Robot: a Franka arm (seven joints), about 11 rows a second.
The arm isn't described. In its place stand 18 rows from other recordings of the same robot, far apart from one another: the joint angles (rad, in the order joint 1, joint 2, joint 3, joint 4, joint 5, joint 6, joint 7), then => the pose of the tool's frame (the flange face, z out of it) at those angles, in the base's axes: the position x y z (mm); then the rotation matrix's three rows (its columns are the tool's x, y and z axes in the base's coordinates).
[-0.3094, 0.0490, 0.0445, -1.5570, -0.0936, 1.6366, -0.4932] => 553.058, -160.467, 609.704; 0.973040, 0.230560, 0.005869; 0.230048, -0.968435, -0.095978; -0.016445, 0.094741, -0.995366
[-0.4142, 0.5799, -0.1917, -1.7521, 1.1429, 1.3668, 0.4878] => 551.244, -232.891, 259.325; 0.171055, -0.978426, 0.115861; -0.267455, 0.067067, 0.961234; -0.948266, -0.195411, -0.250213
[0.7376, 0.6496, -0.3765, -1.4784, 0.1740, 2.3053, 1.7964] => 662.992, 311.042, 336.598; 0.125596, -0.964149, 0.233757; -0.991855, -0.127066, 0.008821; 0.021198, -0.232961, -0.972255
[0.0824, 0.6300, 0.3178, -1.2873, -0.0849, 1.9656, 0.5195] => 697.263, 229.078, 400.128; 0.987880, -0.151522, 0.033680; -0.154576, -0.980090, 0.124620; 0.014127, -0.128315, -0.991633
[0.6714, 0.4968, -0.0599, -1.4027, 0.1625, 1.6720, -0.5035] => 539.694, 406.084, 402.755; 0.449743, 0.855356, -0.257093; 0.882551, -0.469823, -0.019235; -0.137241, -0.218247, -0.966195
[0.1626, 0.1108, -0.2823, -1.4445, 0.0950, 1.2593, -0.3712] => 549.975, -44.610, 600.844; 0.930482, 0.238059, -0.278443; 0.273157, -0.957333, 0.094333; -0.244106, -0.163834, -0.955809
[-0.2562, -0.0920, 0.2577, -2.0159, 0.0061, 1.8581, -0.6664] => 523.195, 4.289, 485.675; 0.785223, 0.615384, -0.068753; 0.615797, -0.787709, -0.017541; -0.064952, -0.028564, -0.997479
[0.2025, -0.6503, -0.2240, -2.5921, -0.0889, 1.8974, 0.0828] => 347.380, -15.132, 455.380; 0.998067, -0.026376, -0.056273; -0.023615, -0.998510, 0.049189; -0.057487, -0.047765, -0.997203
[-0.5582, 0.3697, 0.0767, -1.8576, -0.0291, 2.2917, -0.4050] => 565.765, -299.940, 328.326; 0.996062, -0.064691, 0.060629; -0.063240, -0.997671, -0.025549; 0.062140, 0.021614, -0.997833
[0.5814, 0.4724, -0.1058, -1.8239, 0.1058, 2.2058, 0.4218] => 563.095, 298.937, 270.759; 0.995694, -0.002956, -0.092656; -0.003617, -0.999969, -0.006963; -0.092632, 0.007269, -0.995674
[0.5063, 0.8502, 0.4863, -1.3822, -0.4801, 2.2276, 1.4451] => 482.112, 563.887, 249.702; 0.941399, -0.326498, 0.084659; -0.332373, -0.940688, 0.068075; 0.057411, -0.092224, -0.994082
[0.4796, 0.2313, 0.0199, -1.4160, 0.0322, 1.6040, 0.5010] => 547.880, 301.190, 563.967; 0.998450, -0.004012, -0.055512; -0.003375, -0.999927, 0.011579; -0.055554, -0.011374, -0.998391
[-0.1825, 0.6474, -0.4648, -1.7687, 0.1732, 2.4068, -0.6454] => 549.253, -378.251, 233.701; 0.998611, -0.033410, -0.040749; -0.039523, -0.986347, -0.159867; -0.034852, 0.161256, -0.986297
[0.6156, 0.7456, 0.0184, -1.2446, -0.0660, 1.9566, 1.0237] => 603.787, 434.255, 318.414; 0.932840, -0.360283, 0.002196; -0.359546, -0.931288, -0.058569; 0.023146, 0.053846, -0.998281
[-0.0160, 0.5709, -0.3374, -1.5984, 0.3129, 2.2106, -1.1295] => 668.334, -200.390, 320.691; 0.787228, 0.607593, 0.105367; 0.607064, -0.793608, 0.040742; 0.108374, 0.031891, -0.993598
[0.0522, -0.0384, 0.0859, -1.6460, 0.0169, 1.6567, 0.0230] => 544.676, 78.303, 617.626; 0.992366, 0.114176, 0.046615; 0.113343, -0.993352, 0.020153; 0.048606, -0.014716, -0.998710
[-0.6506, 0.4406, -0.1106, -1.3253, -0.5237, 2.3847, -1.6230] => 541.805, -497.534, 556.971; 0.459529, 0.869475, 0.181234; 0.693579, -0.223842, -0.684721; -0.554780, 0.440349, -0.705912
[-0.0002, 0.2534, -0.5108, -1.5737, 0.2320, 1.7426, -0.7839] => 569.890, -261.368, 504.722; 0.971717, 0.235988, 0.008747; 0.233439, -0.965499, 0.115404; 0.035679, -0.110098, -0.993280
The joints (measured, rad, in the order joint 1, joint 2, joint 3, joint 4, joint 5, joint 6, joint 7), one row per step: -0.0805, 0.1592, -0.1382, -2.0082, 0.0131, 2.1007, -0.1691; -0.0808, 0.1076, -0.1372, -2.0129, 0.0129, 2.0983, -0.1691; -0.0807, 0.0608, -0.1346, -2.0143, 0.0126, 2.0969, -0.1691; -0.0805, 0.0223, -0.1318, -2.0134, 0.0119, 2.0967, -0.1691; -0.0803, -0.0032, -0.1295, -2.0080, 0.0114, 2.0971, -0.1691; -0.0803, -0.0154, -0.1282, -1.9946, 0.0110, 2.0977, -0.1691; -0.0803, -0.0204, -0.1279, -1.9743, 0.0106, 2.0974, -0.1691; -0.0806, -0.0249, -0.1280, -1.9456, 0.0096, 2.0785, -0.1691; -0.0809, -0.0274, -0.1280, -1.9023, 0.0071, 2.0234, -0.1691; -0.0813, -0.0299, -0.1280, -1.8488, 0.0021, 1.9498, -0.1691; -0.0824, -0.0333, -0.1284, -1.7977, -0.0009, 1.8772, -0.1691; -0.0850, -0.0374, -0.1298, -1.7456, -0.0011, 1.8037, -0.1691; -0.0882, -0.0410, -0.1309, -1.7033, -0.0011, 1.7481, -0.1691; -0.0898, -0.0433, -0.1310, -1.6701, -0.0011, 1.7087, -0.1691; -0.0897, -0.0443, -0.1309, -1.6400, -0.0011, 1.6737, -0.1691
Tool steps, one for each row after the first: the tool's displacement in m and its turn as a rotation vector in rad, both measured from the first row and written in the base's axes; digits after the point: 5 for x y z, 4 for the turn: -0.00406, 0.00086, 0.02704, -0.0026, -0.0445, 0.0007; -0.00791, 0.00273, 0.05269, -0.0058, -0.0884, 0.0035; -0.01137, 0.00463, 0.07470, -0.0095, -0.1273, 0.0069; -0.01314, 0.00601, 0.09155, -0.0131, -0.1583, 0.0097; -0.01227, 0.00632, 0.10489, -0.0173, -0.1841, 0.0113; -0.00972, 0.00581, 0.11755, -0.0223, -0.2085, 0.0120; -0.00792, 0.00505, 0.13222, -0.0256, -0.2224, 0.0123; -0.00758, 0.00461, 0.14930, -0.0254, -0.2129, 0.0134; -0.00871, 0.00420, 0.16962, -0.0258, -0.1948, 0.0150; -0.01151, 0.00355, 0.18944, -0.0243, -0.1765, 0.0144; -0.01595, 0.00195, 0.21005, -0.0205, -0.1596, 0.0103; -0.02026, 0.00023, 0.22728, -0.0182, -0.1502, 0.0059; -0.02346, -0.00019, 0.24086, -0.0172, -0.1464, 0.0042; -0.02617, 0.00043, 0.25258, -0.0162, -0.1426, 0.0043
